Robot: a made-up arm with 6 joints. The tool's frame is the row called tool. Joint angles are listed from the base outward. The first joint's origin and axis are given. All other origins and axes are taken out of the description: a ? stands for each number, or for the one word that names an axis. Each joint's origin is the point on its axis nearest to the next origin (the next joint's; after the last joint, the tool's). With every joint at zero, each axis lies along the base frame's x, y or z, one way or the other. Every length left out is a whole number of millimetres.
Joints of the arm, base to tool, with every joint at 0 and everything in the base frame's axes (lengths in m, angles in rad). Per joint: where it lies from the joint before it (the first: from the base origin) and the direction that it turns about. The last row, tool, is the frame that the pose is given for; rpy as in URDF.
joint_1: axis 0 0 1 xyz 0 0 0.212
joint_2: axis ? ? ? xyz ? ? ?
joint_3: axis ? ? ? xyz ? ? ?
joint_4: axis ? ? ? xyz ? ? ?
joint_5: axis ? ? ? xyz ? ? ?
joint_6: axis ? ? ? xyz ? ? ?
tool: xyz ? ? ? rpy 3.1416 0 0
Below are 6 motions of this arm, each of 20 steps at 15 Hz.
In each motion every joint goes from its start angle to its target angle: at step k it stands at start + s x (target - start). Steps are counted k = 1, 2, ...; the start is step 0. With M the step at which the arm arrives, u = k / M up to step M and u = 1 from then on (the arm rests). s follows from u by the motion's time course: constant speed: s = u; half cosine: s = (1 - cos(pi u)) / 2; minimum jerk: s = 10 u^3 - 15 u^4 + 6 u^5.
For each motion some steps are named. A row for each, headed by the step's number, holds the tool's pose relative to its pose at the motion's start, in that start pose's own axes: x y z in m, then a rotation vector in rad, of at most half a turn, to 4 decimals.
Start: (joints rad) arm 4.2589 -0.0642 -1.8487 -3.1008 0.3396 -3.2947
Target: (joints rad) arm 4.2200 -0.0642 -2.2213 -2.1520 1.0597 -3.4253
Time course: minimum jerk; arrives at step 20
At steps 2, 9, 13, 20:
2: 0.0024 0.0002 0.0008 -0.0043 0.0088 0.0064
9: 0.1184 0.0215 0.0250 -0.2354 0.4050 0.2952
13: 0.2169 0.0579 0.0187 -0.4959 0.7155 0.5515
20: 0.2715 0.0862 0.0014 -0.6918 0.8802 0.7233

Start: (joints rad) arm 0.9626 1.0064 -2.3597 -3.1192 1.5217 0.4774
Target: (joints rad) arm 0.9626 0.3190 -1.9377 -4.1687 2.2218 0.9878
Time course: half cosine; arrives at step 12
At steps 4, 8, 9, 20:
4: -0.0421 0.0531 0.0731 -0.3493 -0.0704 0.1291
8: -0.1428 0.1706 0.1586 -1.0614 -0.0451 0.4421
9: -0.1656 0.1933 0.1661 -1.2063 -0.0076 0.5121
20: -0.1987 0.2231 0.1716 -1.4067 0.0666 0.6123

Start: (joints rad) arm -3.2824 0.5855 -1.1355 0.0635 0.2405 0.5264
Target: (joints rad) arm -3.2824 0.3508 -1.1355 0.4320 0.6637 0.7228
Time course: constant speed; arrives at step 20
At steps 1, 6, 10, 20:
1: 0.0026 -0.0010 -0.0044 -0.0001 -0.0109 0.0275
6: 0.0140 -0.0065 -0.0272 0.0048 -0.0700 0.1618
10: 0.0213 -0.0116 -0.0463 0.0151 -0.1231 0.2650
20: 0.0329 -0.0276 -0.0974 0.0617 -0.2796 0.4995

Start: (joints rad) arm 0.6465 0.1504 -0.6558 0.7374 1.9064 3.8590
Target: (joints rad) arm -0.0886 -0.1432 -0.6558 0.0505 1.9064 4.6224
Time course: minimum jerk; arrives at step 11
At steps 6, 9, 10, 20:
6: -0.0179 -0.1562 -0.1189 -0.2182 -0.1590 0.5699
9: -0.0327 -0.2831 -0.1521 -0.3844 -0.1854 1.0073
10: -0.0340 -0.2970 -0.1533 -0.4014 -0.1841 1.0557
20: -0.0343 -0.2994 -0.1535 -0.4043 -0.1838 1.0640

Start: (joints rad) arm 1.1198 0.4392 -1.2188 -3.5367 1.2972 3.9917
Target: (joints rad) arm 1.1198 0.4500 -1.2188 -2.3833 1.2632 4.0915
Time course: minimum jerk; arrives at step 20
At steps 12, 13, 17, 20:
12: 0.0275 0.0393 -0.0236 -0.5025 0.5664 0.2863
13: 0.0291 0.0434 -0.0286 -0.5603 0.6372 0.3207
17: 0.0314 0.0524 -0.0427 -0.7040 0.8195 0.4070
20: 0.0315 0.0534 -0.0447 -0.7220 0.8431 0.4179

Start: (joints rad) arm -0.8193 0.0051 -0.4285 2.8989 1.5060 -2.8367
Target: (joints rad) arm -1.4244 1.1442 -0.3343 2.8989 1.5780 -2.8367
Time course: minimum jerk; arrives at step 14
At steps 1, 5, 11, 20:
1: -0.0012 0.0009 -0.0015 -0.0029 -0.0032 0.0003
5: -0.0753 0.0489 -0.1254 -0.2214 -0.2305 0.0419
11: -0.1424 -0.0643 -0.4758 -0.8459 -0.7793 0.3706
20: -0.1384 -0.0941 -0.4994 -0.9059 -0.8264 0.4221

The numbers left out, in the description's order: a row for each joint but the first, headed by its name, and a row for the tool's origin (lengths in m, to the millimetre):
joint_2: axis 0 1 0, xyz 0 0 0
joint_3: axis 0 1 0, xyz 0.046 0 0.243
joint_4: axis 0 0 -1, xyz 0.106 0 -0.469
joint_5: axis 0 1 0, xyz 0 0 0
joint_6: axis 0 0 -1, xyz 0.072 0 -0.093
tool: xyz 0 0 0

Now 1 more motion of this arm.
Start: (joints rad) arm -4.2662 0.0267 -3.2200 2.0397 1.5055 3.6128
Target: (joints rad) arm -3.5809 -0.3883 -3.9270 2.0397 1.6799 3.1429
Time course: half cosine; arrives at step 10
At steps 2, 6, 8, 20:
2: 0.0486 0.0534 0.0214 -0.0381 0.0837 -0.1396
6: 0.4110 0.2804 -0.0386 -0.3286 0.3956 -1.0270
8: 0.5811 0.2999 -0.1403 -0.4678 0.4234 -1.4515
20: 0.6423 0.2911 -0.1841 -0.5171 0.4136 -1.6162

